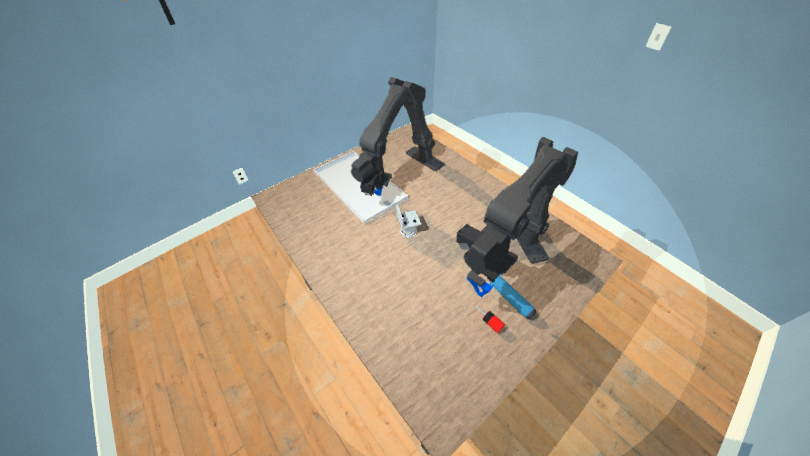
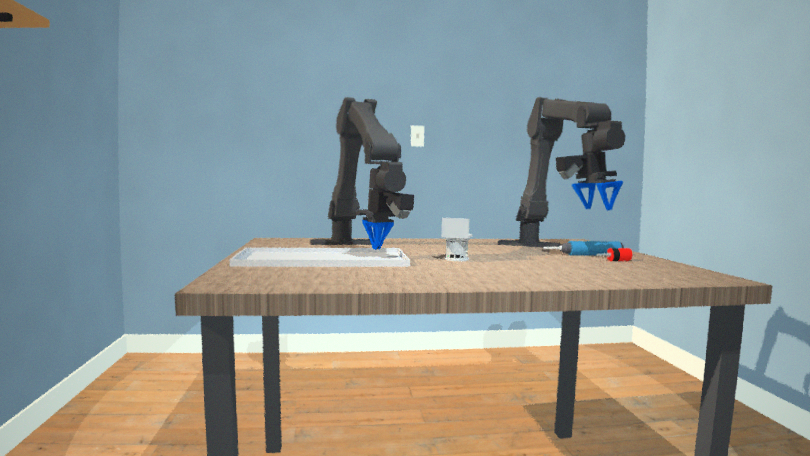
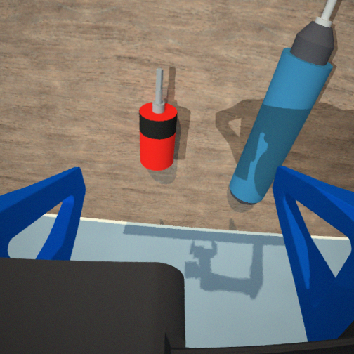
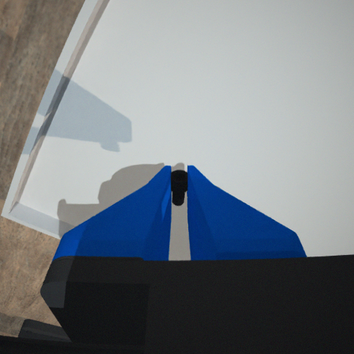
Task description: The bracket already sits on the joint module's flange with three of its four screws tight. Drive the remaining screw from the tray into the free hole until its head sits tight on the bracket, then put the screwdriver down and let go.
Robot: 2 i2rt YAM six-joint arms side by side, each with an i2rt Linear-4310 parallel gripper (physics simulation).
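Pixels of known places: left gripper, fingertip midpoint: (image 1: 489, 284) (image 2: 598, 209); right gripper, fingertip midpoint: (image 1: 378, 195) (image 2: 376, 249); left arm's base, link origin: (image 1: 526, 240) (image 2: 528, 245); right arm's base, link origin: (image 1: 424, 159) (image 2: 341, 243).
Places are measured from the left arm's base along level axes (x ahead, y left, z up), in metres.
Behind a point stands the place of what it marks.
Note:
My right gripper (image 4: 178, 176) (image 2: 376, 246) @(x 0.496, y -0.336, z 0.025 m) is shut on a small black screw (image 4: 178, 187) and holds it above the white tray (image 4: 280, 90) (image 1: 340, 189) @(x 0.651, y -0.433, z 0.004 m) (image 2: 317, 262) @(x 0.673, y -0.410, z 0.010 m), near one end. My left gripper (image 3: 178, 177) (image 2: 599, 208) @(x 0.262, y 0.210, z 0.137 m) is open and empty, high above the table. The bracket (image 1: 412, 219) @(x 0.401, y -0.137, z 0.066 m) (image 2: 455, 227) @(x 0.449, y -0.139, z 0.087 m) sits on the pale joint module (image 1: 408, 231) @(x 0.421, y -0.115, z 0.030 m) (image 2: 456, 249) @(x 0.442, y -0.136, z 0.030 m), beside the tray; its holes are too small to judge. A red screwdriver with a black band (image 1: 493, 321) @(x 0.255, y 0.276, z 0.032 m) (image 2: 619, 254) @(x 0.270, y 0.270, z 0.020 m) (image 3: 157, 145) and a blue power screwdriver (image 1: 514, 297) @(x 0.165, y 0.222, z 0.039 m) (image 2: 595, 247) @(x 0.182, y 0.209, z 0.025 m) (image 3: 275, 125) lie on the table under the left gripper.
The wooden table (image 1: 362, 294) @(x 0.617, y 0.086, z 0.000 m) (image 2: 470, 283) @(x 0.720, y -0.037, z 0.000 m) carries both arms along its back edge. The joint module stands between the tray and the two screwdrivers. The tray has low raised walls. The blue tool lies beside the red one, nearer the left arm's base.

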